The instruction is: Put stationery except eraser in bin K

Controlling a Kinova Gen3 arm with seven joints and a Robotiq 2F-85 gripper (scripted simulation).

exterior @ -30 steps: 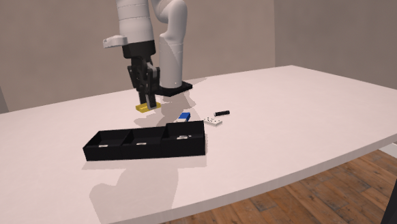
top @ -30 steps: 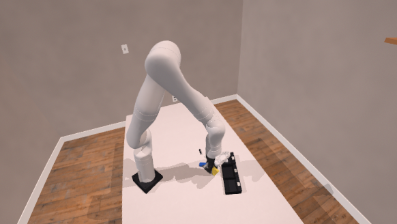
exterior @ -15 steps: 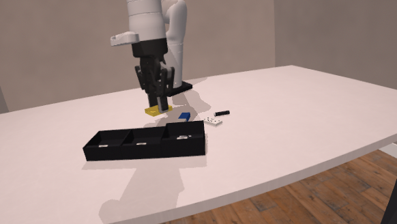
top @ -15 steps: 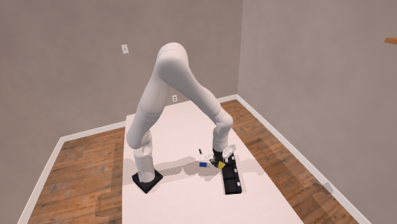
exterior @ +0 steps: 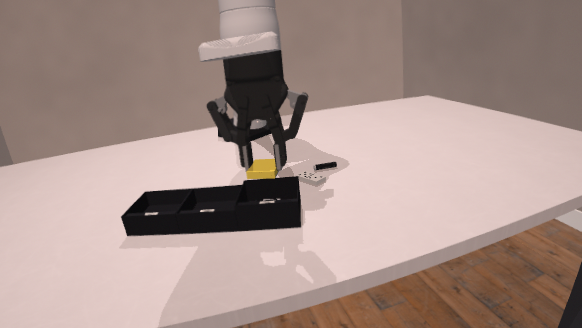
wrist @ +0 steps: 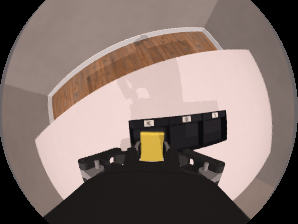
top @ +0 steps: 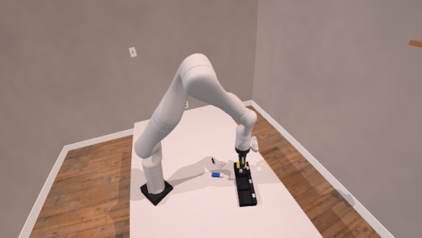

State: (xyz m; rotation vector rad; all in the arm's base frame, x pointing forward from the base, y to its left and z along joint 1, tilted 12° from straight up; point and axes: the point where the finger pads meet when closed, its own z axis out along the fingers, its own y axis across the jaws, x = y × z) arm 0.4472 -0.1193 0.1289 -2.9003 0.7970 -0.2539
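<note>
Now: hand 70 mm above the white-grey thing. From my hand the other things lie so: blue block 120 mm behind, 80 mm below, 40 mm to the left; white domino 100 mm to the left, 80 mm below, 70 mm behind; yellow pad 20 mm below.
</note>
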